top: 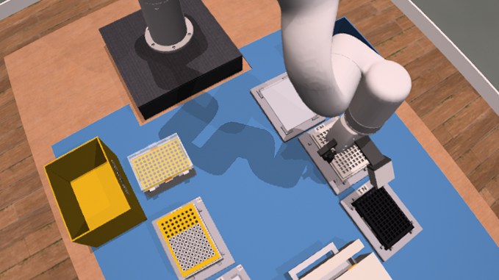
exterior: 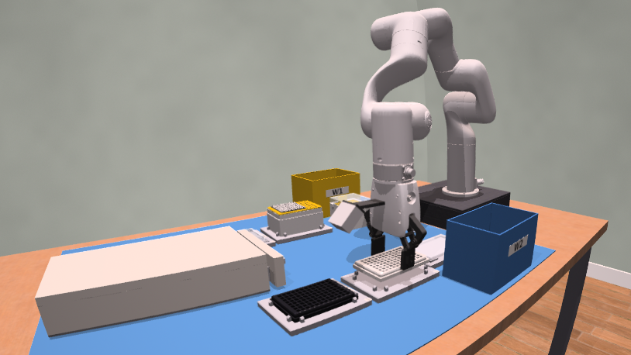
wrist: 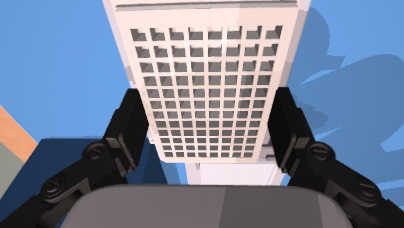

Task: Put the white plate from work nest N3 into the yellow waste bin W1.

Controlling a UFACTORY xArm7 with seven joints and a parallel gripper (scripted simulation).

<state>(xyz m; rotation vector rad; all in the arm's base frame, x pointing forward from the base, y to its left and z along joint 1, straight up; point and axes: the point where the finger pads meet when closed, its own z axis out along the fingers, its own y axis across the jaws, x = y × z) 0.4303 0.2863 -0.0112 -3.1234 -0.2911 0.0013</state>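
Right now my hand is 50 mm above the nest N3. The rest, counted from my hand: black plate (170 mm ahead, 30 mm to the left, 30 mm below); then flat white lid (160 mm behind, 60 mm to the right, 40 mm below); then white plate (10 mm below).
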